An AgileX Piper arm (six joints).
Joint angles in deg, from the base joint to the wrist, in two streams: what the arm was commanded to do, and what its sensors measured. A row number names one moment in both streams.
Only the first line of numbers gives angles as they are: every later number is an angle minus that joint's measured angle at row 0.
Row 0, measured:
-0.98, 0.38, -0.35, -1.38, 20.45, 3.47
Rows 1 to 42, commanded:
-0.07, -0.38, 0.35, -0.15, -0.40, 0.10
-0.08, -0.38, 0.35, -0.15, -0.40, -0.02
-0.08, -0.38, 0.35, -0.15, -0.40, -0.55
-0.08, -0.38, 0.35, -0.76, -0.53, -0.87
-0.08, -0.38, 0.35, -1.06, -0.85, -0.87
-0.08, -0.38, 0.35, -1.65, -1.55, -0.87
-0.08, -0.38, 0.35, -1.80, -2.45, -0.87
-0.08, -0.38, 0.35, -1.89, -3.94, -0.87
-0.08, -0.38, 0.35, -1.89, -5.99, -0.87
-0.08, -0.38, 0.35, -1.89, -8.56, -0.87
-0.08, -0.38, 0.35, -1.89, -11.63, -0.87
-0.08, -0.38, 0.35, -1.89, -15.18, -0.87
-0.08, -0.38, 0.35, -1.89, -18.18, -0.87
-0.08, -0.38, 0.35, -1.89, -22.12, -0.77
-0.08, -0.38, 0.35, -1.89, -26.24, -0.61
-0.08, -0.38, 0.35, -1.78, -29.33, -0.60
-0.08, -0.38, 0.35, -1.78, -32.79, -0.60
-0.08, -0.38, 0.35, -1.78, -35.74, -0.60
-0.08, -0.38, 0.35, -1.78, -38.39, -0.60
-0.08, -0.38, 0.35, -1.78, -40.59, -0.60
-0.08, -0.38, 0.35, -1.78, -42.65, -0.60
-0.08, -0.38, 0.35, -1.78, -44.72, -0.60
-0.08, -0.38, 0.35, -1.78, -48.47, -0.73
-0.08, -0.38, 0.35, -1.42, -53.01, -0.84
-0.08, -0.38, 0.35, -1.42, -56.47, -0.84
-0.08, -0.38, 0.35, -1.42, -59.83, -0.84
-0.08, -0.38, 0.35, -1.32, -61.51, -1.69
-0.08, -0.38, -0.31, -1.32, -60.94, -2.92
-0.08, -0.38, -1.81, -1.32, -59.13, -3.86
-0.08, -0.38, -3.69, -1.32, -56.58, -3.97
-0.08, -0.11, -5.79, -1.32, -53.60, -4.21
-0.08, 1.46, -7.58, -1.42, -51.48, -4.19
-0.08, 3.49, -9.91, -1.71, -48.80, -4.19
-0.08, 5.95, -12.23, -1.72, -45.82, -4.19
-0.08, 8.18, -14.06, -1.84, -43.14, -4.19
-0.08, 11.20, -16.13, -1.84, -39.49, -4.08
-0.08, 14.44, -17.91, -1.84, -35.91, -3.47
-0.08, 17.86, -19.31, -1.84, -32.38, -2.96
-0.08, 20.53, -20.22, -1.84, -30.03, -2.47
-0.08, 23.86, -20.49, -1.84, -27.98, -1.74
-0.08, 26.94, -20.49, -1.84, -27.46, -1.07
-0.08, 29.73, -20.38, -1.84, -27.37, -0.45
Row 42, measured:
0.00, 19.72, -19.51, -1.55, -34.40, -2.75
